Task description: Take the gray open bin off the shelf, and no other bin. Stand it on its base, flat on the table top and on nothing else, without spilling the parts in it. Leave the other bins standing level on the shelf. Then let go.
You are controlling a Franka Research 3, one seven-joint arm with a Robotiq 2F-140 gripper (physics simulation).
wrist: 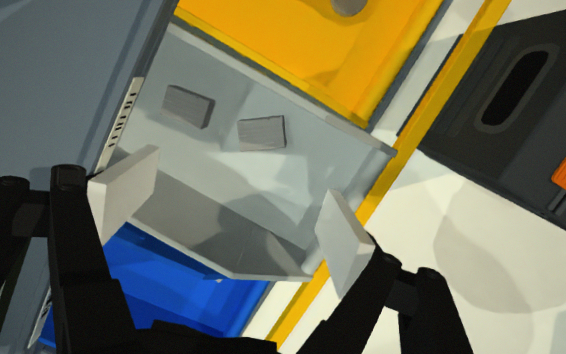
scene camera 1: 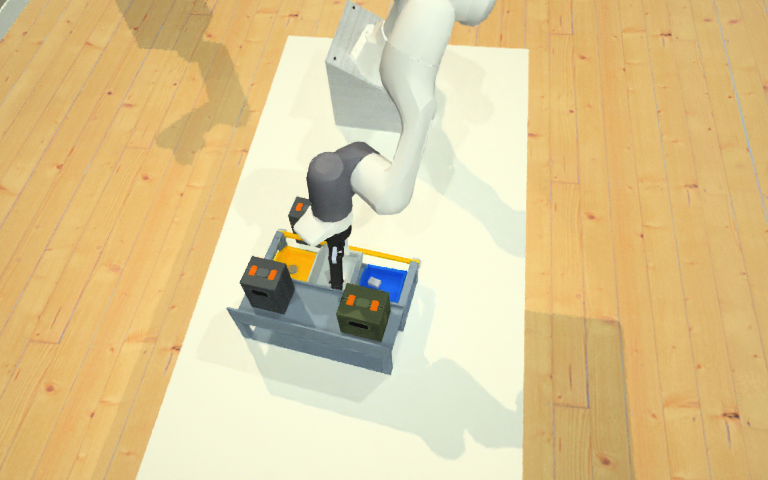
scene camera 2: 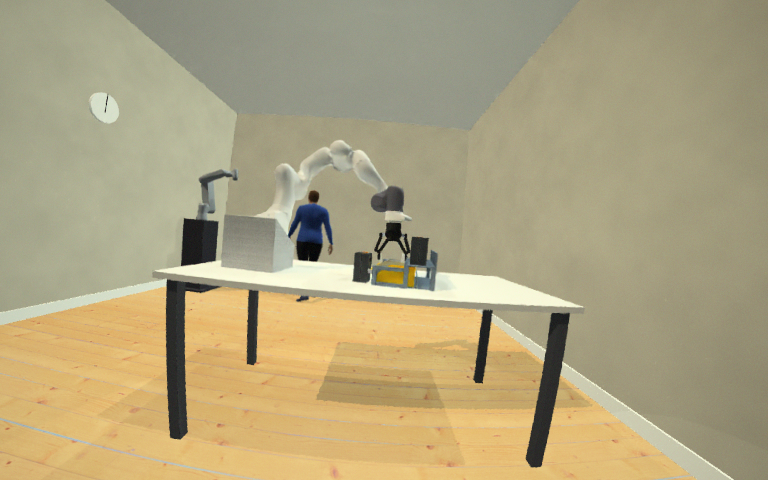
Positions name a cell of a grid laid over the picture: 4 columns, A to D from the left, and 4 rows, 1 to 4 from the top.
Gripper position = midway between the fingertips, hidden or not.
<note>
In view: my gripper (scene camera 1: B3), a yellow bin (scene camera 1: B3), a dark case (wrist: D2), a gray open bin (scene camera 1: B3) and a blue bin (scene camera 1: C3).
The yellow bin shows as well in the wrist view (wrist: C1). The gray open bin shows as well in the wrist view (wrist: B3). The blue bin shows as well in the wrist view (wrist: B4).
</note>
